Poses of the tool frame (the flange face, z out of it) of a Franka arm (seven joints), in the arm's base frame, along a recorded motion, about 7 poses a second.
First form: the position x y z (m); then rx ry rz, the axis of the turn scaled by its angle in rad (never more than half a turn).
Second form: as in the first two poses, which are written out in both.
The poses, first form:
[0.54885 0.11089 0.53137 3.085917 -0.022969 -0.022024]
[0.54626 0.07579 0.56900 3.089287 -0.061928 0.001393]
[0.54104 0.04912 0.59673 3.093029 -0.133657 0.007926]
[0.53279 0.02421 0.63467 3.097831 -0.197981 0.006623]
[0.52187 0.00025 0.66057 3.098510 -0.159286 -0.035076]
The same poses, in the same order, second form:
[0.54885 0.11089 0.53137 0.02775 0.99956 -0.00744 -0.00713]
[0.54626 0.07579 0.56900 0.02584 0.99947 -0.02004 0.00045]
[0.54104 0.04912 0.59673 0.02283 0.99880 -0.04316 0.00256]
[0.53279 0.02421 0.63467 0.01872 0.99779 -0.06377 0.00213]
[0.52187 0.00025 0.66057 0.01940 0.99843 -0.05133 -0.01130]

